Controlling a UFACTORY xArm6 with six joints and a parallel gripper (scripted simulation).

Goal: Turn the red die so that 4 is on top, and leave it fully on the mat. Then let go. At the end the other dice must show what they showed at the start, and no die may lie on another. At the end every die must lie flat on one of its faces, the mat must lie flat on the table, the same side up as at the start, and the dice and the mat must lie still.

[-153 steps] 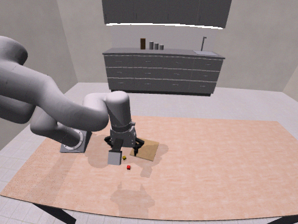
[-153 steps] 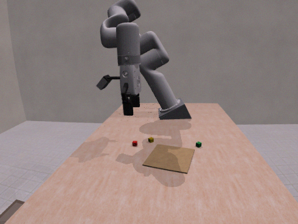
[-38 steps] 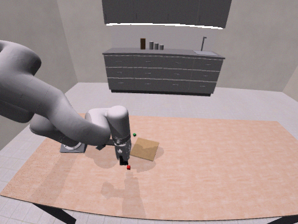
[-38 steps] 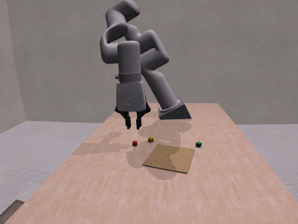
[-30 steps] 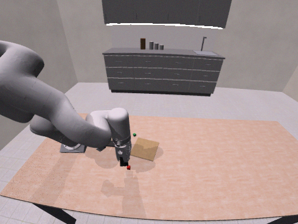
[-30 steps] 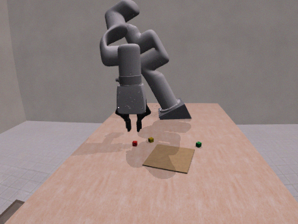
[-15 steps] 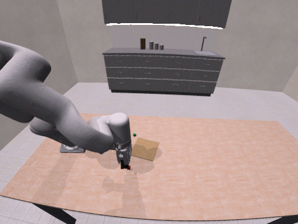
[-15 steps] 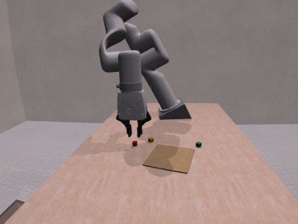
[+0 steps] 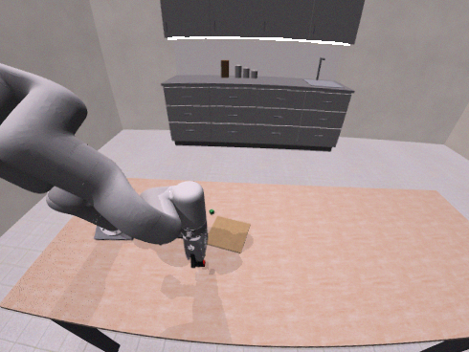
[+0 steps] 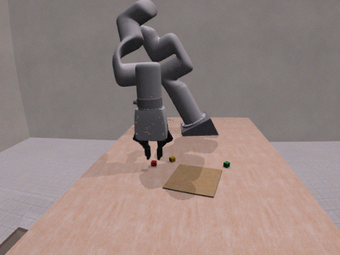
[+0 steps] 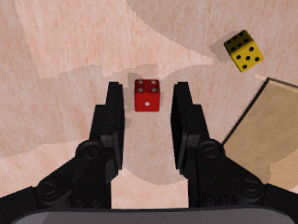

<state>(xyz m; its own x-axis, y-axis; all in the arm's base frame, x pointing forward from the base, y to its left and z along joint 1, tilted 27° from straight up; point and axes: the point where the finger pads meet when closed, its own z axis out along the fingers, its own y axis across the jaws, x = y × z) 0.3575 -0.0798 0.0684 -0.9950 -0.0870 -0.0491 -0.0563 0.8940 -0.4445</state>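
The red die lies 1 cm ahead of my hand and 4 cm below it. The rest, counted from my hand: green die (1 cm behind, 24 cm to the left, 4 cm below); yellow die (3 cm behind, 5 cm to the left, 4 cm below); mat (7 cm ahead, 14 cm to the left, 4 cm below).
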